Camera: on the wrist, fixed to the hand. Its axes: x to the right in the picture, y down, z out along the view.
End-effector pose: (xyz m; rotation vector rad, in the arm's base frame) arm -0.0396 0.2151 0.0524 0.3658 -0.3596 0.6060
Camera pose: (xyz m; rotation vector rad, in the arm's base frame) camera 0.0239 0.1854 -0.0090 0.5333 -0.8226 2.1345
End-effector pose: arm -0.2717 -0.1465 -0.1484 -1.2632 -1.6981 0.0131
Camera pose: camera -0.2879 -0.2026 -0.0758 -1.9648 -0.5309 1.3981
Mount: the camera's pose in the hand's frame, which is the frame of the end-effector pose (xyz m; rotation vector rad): 0.0079 -0.0750 -0.0547 0.3921 -0.3185 1.5164
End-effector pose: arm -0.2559 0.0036 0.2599 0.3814 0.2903 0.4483
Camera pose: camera -0.2411 -0.0392 0.1785 1.0299 -0.3013 1.8045
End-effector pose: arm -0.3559 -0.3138 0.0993 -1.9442 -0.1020 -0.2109
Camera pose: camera -0.3664 -0.3367 0.1890 -1.2082 1.0129 1.0301
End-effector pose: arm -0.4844 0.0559 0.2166 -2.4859 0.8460 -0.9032
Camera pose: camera -0.4854 0.1004 0.2984 -1.0071 1.7233 -0.0633
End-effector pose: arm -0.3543 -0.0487 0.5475 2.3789 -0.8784 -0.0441
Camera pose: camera -0.2921 0.0204 0.5529 1.3994 -2.7545 0.3778
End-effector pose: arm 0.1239 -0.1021 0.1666 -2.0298 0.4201 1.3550
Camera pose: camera 0.2092 -0.0830 0.1987 -0.9217 2.0989 2.0441
